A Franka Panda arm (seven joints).
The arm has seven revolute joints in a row. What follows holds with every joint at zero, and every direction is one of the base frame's.
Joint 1 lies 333.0 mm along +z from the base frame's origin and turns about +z.
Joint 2 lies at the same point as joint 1 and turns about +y.
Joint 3 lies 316.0 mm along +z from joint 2 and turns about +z.
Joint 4 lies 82.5 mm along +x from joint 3 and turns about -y.
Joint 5 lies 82.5 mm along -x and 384.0 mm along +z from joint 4 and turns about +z.
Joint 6 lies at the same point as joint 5 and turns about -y.
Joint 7 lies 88.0 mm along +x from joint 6 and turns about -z.
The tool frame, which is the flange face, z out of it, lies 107.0 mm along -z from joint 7; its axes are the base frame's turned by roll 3.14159, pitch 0.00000 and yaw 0.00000 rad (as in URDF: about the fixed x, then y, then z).
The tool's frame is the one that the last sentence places.
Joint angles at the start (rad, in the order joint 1, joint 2, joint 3, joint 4, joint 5, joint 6, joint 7):
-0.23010, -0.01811, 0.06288, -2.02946, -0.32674, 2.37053, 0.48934
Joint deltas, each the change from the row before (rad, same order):
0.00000, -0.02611, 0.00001, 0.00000, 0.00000, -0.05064, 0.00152
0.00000, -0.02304, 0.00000, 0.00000, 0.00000, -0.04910, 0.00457
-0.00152, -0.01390, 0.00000, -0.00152, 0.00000, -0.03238, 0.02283
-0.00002, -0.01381, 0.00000, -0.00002, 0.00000, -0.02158, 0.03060
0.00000, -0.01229, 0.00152, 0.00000, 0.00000, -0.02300, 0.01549
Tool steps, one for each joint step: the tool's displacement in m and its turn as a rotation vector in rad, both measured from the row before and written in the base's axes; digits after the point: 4 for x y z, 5 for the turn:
-0.0079, -0.0007, 0.0093, -0.00415, 0.02253, -0.01625
-0.0077, -0.0007, 0.0076, -0.00230, 0.02305, -0.01882
-0.0054, -0.0012, 0.0035, 0.00435, 0.01193, -0.03223
-0.0042, -0.0001, 0.0054, 0.00537, -0.00223, -0.03472
-0.0040, 0.0007, 0.0043, 0.00181, 0.00516, -0.01980

